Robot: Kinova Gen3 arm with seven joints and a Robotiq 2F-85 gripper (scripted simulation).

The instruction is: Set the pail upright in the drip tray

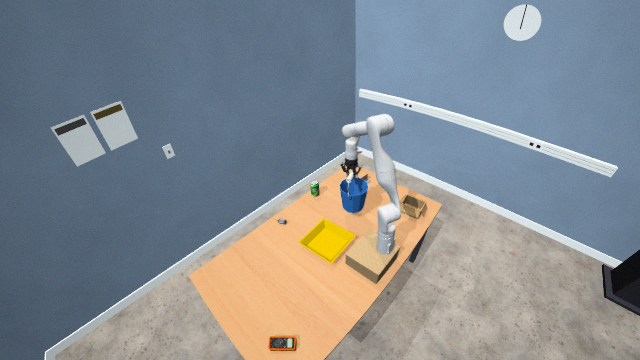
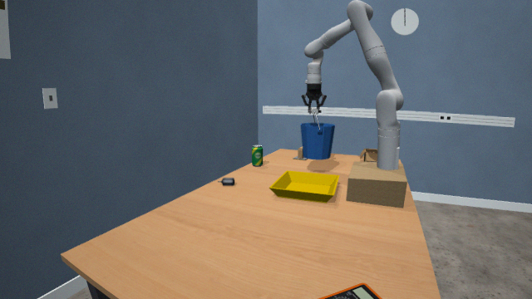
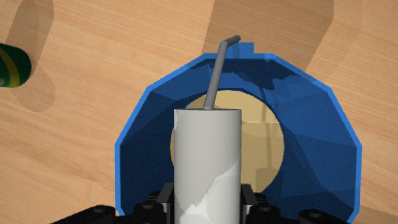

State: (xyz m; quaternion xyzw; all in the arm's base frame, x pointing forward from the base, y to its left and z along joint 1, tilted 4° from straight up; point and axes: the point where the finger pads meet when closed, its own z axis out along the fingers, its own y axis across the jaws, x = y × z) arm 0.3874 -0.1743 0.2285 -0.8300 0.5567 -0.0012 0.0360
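Now: hand 1 cm past the blue pail and 10 cm above it. From my hand the other things lie so: green soda can: 33 cm ahead, 2 cm to the left, 27 cm below; yellow drip tray: 7 cm behind, 30 cm to the left, 32 cm below; wire handle: 1 cm behind, 3 cm below.
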